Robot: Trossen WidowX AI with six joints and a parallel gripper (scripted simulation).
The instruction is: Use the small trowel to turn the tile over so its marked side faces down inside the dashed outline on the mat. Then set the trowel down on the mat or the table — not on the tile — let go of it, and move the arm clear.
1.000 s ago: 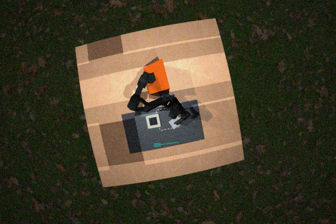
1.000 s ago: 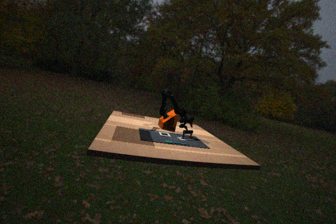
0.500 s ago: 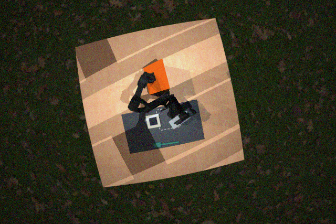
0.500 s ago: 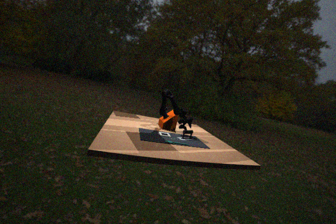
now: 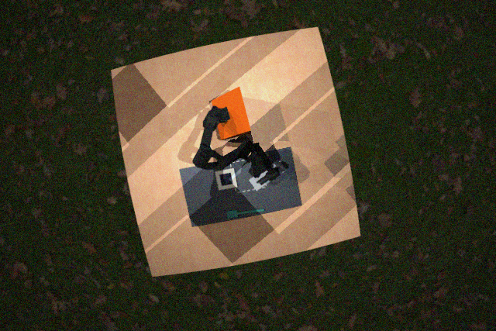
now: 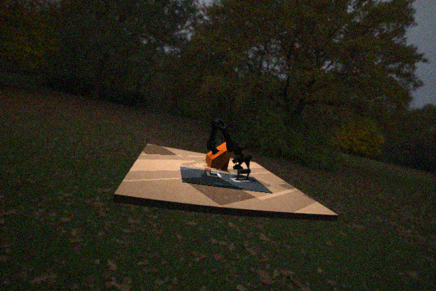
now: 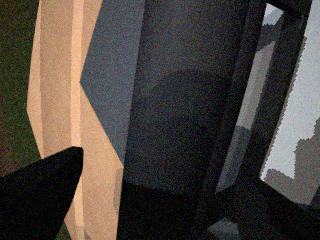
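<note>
The white tile is 25 cm to the right of my gripper tip, 7 cm below it and 5 cm behind it. Round my gripper tip: teal trowel: 22 cm to the right, 16 cm ahead, 7 cm below; then dark grey mat: 19 cm to the right, 9 cm below, 3 cm ahead.
</note>
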